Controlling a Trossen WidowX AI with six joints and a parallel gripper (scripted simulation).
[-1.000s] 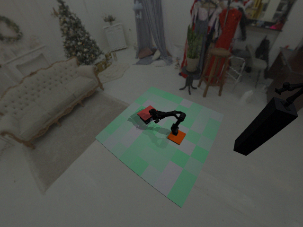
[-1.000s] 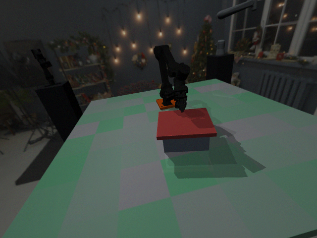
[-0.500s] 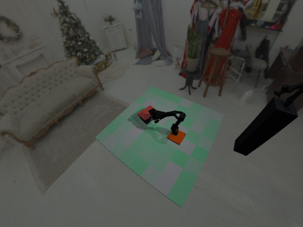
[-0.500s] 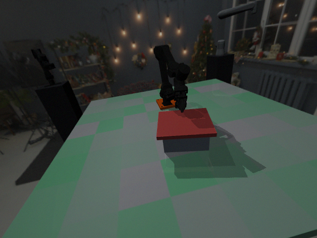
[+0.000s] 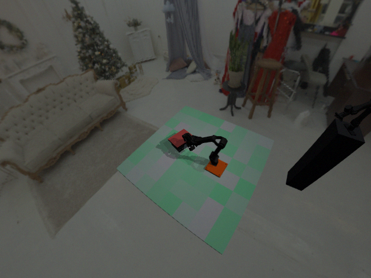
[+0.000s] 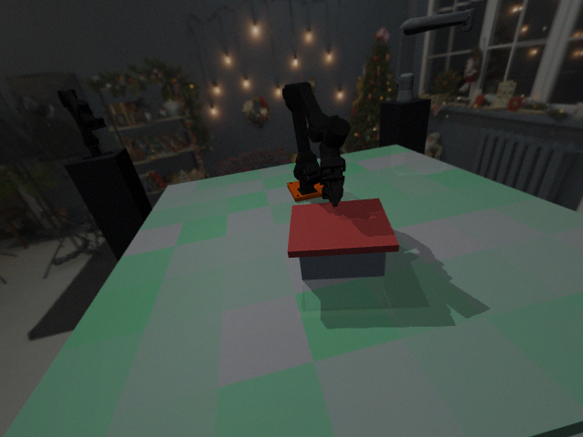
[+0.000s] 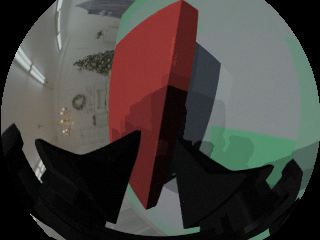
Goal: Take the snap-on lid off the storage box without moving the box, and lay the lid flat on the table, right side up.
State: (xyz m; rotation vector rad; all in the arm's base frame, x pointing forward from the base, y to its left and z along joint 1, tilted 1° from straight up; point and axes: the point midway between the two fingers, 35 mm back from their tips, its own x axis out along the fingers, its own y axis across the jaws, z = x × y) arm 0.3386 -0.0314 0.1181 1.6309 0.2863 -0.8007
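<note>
The lid is 70 mm ahead of my gripper tip and 30 mm to the right of it. Also, from my gripper tip: storage box 70 mm ahead, 20 mm to the right, 60 mm below.
</note>
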